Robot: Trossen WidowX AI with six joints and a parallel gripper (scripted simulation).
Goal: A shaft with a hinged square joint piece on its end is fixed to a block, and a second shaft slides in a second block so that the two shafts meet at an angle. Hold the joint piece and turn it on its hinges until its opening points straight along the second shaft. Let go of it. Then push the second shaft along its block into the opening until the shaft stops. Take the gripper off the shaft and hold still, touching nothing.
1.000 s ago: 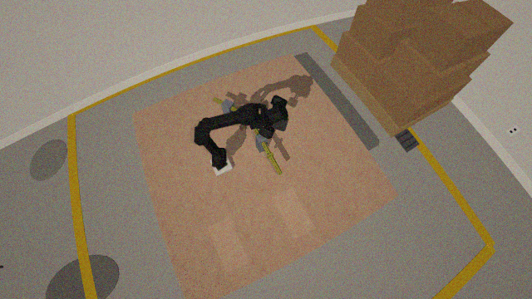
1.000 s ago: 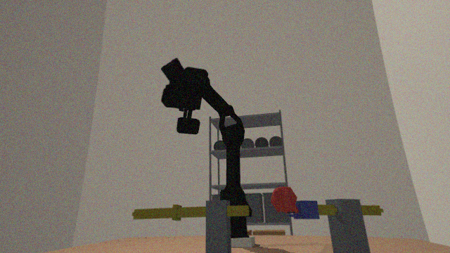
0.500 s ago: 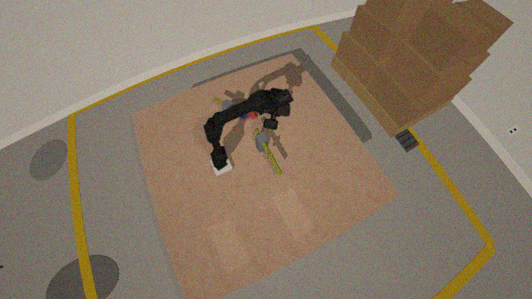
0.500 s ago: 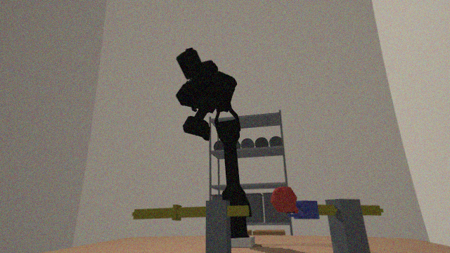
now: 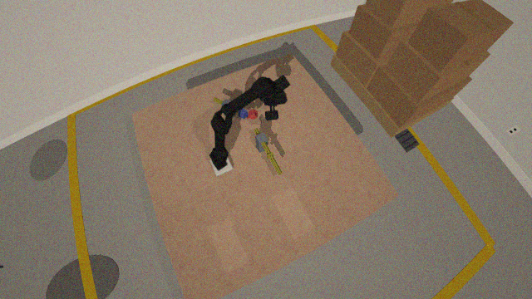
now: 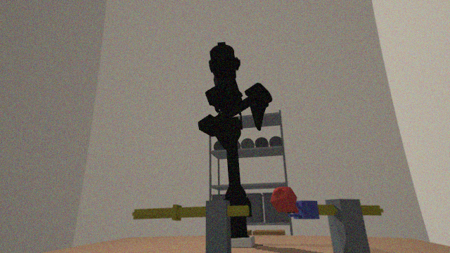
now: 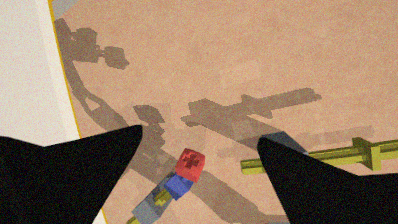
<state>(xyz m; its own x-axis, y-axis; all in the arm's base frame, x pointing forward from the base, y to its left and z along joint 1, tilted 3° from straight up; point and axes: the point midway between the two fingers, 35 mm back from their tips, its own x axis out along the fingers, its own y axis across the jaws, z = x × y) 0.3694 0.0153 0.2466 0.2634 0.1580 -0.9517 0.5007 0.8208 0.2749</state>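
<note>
Now: gripper tip 130 mm above the red joint piece, 90 mm to the right of it and 70 mm past it.
</note>
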